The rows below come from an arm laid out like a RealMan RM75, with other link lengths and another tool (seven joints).
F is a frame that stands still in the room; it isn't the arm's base.
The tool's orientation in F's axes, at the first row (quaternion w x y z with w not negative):
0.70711, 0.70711, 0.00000, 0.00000
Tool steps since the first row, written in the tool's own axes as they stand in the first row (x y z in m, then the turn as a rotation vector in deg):
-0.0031, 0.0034, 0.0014, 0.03, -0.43, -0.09
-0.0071, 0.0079, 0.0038, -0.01, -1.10, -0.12
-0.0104, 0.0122, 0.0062, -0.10, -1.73, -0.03
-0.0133, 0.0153, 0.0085, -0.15, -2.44, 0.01
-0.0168, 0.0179, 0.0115, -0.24, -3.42, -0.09
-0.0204, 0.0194, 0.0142, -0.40, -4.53, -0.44
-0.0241, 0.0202, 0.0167, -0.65, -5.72, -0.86
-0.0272, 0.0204, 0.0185, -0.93, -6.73, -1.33
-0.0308, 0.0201, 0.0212, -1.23, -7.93, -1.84
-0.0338, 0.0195, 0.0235, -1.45, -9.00, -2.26
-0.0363, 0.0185, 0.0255, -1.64, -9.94, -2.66
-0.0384, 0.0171, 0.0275, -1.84, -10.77, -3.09
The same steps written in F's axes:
-0.0031, -0.0014, 0.0034, 0.03, 0.09, -0.43
-0.0071, -0.0038, 0.0079, -0.01, 0.12, -1.10
-0.0104, -0.0062, 0.0122, -0.10, 0.03, -1.73
-0.0133, -0.0085, 0.0153, -0.15, -0.01, -2.44
-0.0168, -0.0115, 0.0179, -0.24, 0.09, -3.42
-0.0204, -0.0142, 0.0194, -0.40, 0.44, -4.53
-0.0241, -0.0167, 0.0202, -0.65, 0.86, -5.72
-0.0272, -0.0185, 0.0204, -0.93, 1.33, -6.73
-0.0308, -0.0212, 0.0201, -1.23, 1.84, -7.93
-0.0338, -0.0235, 0.0195, -1.45, 2.26, -9.00
-0.0363, -0.0255, 0.0185, -1.64, 2.66, -9.94
-0.0384, -0.0275, 0.0171, -1.84, 3.09, -10.77

